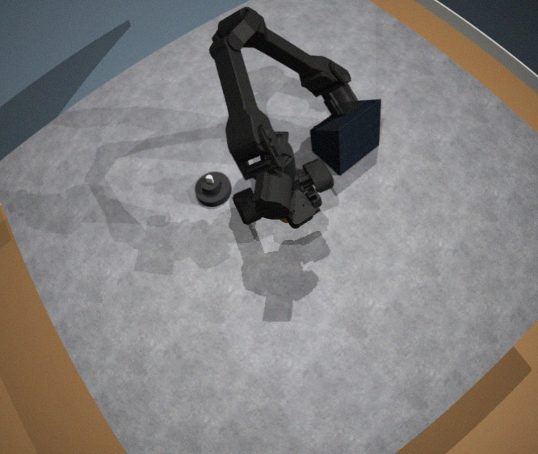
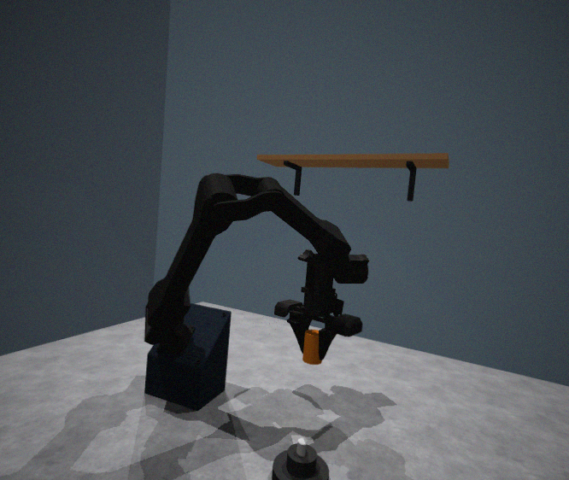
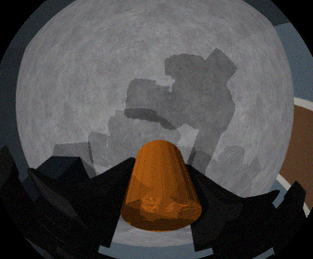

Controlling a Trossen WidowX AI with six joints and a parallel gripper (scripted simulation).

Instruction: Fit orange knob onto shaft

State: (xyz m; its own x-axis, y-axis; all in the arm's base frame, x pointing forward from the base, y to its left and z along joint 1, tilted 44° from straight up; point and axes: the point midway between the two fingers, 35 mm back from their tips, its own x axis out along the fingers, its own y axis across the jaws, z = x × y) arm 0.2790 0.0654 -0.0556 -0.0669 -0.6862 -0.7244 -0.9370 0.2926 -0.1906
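Right now the orange knob is 3 cm above my gripper tip. Round my gripper tip: round pedestal 21 cm to the right, 7 cm below, 4 cm ahead.
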